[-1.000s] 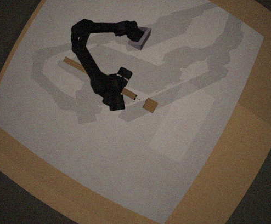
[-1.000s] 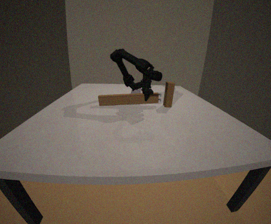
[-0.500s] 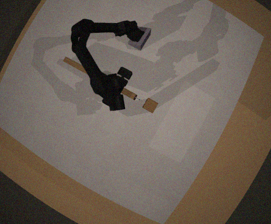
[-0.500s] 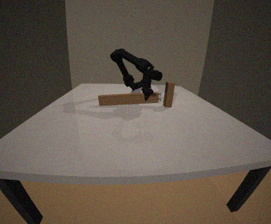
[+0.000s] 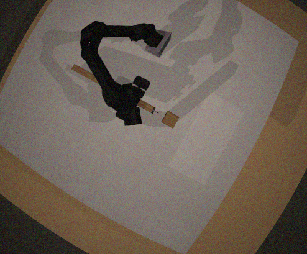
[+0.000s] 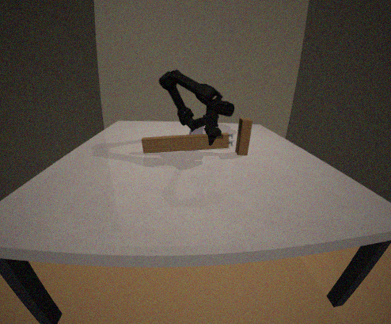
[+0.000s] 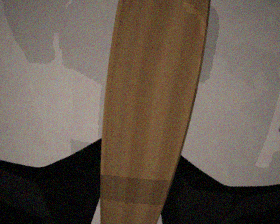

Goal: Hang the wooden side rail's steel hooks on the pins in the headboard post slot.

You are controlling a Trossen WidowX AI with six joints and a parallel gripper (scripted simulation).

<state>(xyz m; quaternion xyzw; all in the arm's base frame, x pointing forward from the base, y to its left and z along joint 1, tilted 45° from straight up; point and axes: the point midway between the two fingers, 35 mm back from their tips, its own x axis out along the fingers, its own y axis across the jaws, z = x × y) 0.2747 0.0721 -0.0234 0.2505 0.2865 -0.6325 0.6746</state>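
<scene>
Right now the headboard post is 10 mm behind my gripper tip, 170 mm to the left of it and 40 mm above it.
</scene>
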